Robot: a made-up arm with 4 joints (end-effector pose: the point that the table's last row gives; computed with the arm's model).
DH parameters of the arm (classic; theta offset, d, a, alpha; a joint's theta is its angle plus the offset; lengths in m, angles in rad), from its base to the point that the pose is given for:
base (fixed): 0 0.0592 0 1.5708
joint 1: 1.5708 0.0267 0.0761 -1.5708
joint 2: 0 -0.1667 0.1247 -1.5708
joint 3: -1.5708 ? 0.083 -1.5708
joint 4: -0.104 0 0.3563 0
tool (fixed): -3.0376 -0.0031 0 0
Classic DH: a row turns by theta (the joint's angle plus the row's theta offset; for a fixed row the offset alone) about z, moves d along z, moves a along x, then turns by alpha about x.
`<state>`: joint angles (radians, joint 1 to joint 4).
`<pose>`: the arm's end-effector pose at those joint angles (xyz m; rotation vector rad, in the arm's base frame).
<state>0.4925 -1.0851 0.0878 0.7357</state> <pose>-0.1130 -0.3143 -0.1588 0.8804 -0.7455 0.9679</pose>
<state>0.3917 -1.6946 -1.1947 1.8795</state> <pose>0.3047 -0.0824 -0.2445 0.0629 -2.0110 0.4867</pose>
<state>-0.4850 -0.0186 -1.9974 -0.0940</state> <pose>0.2186 -0.0654 -0.2733 0.0777 -1.5111 -0.0948</pose>
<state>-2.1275 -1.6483 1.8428 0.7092</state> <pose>-0.3752 -0.4885 -0.0191 -2.4811 -0.9147 0.5326</pose>
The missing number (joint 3, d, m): -0.1138
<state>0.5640 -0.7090 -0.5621 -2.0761</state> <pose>0.0503 -0.0127 0.4860 1.5347 0.1131 -1.7253</pose>
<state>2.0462 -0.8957 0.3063 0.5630</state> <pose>0.0856 -0.3862 -0.1419 -0.0779 -1.7528 1.3504</pose>
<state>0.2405 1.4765 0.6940 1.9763</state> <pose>0.0488 0.0378 0.6254 -0.4357 1.3478 0.9884</pose>
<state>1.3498 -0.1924 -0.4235 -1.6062</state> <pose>-0.1923 0.1873 0.2433 1.5078 -1.1624 -1.0372</pose>
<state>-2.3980 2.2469 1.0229 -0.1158</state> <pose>-0.0929 0.3787 0.2493 2.2251 -1.1963 -1.7751</pose>
